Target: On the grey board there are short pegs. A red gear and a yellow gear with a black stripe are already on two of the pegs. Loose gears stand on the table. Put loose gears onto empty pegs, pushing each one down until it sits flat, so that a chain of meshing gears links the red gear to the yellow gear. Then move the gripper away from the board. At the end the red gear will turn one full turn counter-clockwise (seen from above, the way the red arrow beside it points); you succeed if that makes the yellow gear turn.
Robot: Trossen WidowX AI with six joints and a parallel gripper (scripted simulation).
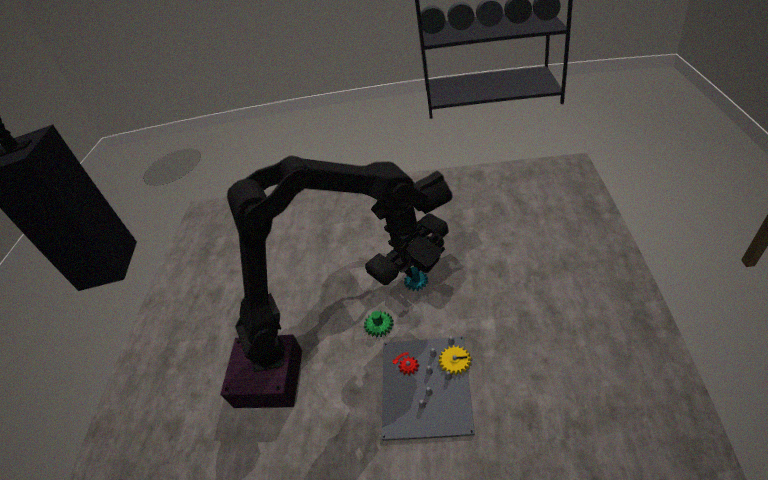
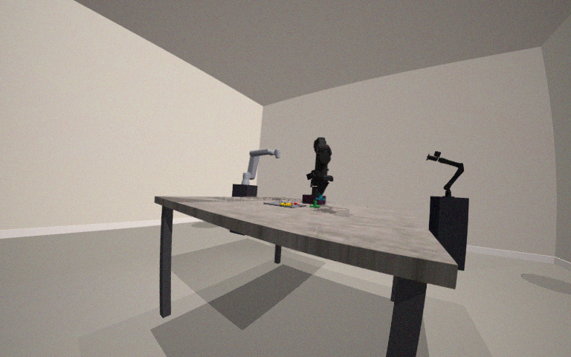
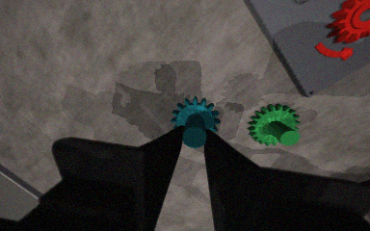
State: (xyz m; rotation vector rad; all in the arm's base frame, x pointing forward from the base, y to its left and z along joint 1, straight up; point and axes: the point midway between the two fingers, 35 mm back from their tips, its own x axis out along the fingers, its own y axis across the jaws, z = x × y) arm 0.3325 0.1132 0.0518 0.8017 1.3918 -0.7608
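My gripper tip is 180 mm to the left of the red gear, 60 mm past it and 60 mm above it. Also, from my gripper tip: red arrow: 150 mm to the right, 70 mm below, 70 mm behind; teal gear: 10 mm below; green gear: 100 mm behind, 60 mm below, 50 mm to the right.
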